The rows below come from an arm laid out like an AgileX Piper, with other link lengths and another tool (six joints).
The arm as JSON. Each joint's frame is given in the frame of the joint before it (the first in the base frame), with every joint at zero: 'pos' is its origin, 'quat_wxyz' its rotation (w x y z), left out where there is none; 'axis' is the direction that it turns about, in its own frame. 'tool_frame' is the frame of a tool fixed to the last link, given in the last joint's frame.
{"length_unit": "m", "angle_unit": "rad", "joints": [
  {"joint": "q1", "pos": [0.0, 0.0, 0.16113], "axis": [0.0, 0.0, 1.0]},
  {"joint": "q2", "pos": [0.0, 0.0, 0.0], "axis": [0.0, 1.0, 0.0]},
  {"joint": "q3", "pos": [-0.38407, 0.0, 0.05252], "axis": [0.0, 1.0, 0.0]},
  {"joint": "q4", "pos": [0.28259, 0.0, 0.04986], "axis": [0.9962, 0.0, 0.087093]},
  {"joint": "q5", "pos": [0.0, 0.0, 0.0], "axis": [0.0, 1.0, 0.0]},
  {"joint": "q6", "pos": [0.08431, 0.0, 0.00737], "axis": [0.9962, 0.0, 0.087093]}
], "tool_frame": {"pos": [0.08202, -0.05, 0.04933], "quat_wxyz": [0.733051, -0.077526, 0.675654, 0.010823]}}
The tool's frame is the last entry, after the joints.
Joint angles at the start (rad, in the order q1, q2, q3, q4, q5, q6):
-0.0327 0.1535 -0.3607 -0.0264 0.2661 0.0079
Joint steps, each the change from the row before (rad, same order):
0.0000 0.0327 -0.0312 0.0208 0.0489 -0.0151
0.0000 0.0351 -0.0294 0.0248 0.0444 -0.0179
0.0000 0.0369 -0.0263 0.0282 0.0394 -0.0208
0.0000 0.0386 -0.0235 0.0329 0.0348 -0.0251
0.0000 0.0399 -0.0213 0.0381 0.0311 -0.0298
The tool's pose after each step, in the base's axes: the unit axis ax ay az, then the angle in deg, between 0 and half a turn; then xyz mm. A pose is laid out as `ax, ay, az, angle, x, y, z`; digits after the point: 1 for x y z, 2 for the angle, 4 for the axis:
-0.0959, 0.9954, -0.0018, 92.00, 68.5, -52.0, 429.2
-0.0942, 0.9955, 0.0080, 94.81, 75.8, -51.1, 431.6
-0.0939, 0.9954, 0.0189, 97.60, 84.0, -49.5, 433.1
-0.0952, 0.9950, 0.0308, 100.37, 93.1, -47.4, 433.8
-0.0981, 0.9942, 0.0441, 103.10, 102.9, -44.5, 433.8

